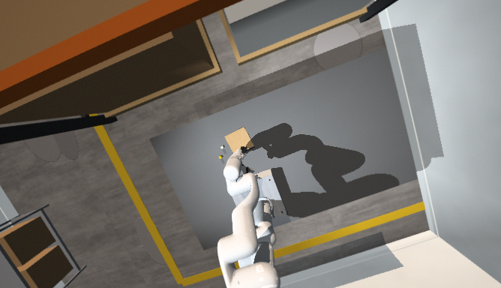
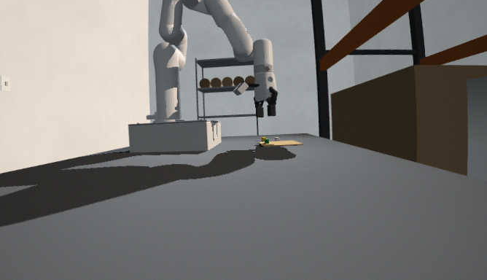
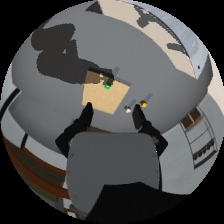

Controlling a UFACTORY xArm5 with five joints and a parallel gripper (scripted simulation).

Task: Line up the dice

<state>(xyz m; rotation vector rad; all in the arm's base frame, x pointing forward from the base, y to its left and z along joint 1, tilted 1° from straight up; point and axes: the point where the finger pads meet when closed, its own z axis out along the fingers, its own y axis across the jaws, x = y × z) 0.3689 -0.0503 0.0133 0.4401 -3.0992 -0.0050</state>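
Right now my hand is 130 mm to the right of the yellow die, 110 mm above it and 20 mm short of it. From my hand the other things lie so: green die (100 mm below, 20 mm to the right); then white die (110 mm below, 90 mm to the left, 70 mm ahead); then tan mat (110 mm below, 40 mm ahead, 30 mm to the right).
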